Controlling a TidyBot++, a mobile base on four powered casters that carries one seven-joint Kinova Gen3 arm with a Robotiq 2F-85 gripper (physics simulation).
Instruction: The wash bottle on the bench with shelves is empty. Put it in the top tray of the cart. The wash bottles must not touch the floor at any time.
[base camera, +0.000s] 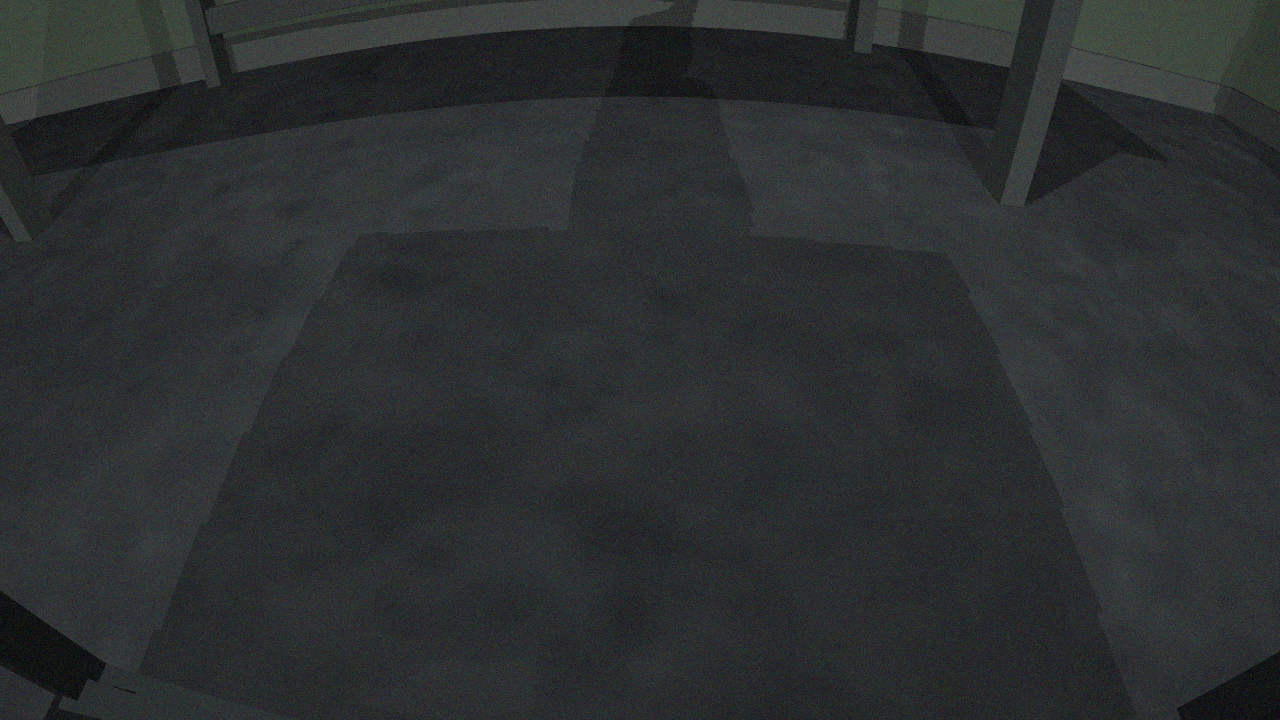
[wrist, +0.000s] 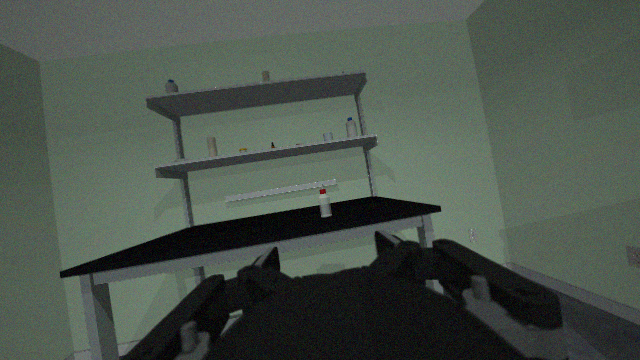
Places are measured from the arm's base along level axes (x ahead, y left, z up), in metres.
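Where they show: gripper, between the fingertips: (wrist: 327, 250).
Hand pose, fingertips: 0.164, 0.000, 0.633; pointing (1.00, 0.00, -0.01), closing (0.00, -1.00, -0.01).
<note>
After its pixels a point has its place, as x, y, z.
A white wash bottle (wrist: 325, 205) {0.916, -0.017, 0.577} with a red cap stands upright on the black top of the bench with shelves (wrist: 240, 225), right of the bench's middle, in the wrist view. My gripper (wrist: 327, 250) {0.164, 0.000, 0.633} is open, with its two fingers wide apart and no object between them. In the wrist view the bottle appears above and beyond the fingertips, apart from them. The cart does not show in either view.
Two shelves (wrist: 265, 93) (wrist: 270, 152) above the bench top hold bottles and small containers. In the base camera view, bench legs (base camera: 1038, 107) {0.785, -0.447, -0.256} (base camera: 204, 44) {1.335, 1.006, -0.292} stand on the dark floor (base camera: 626, 402) {0.433, 0.017, -0.397}, with the wall behind. A side wall (wrist: 565, 125) {1.131, -1.691, 0.819} is at the right.
</note>
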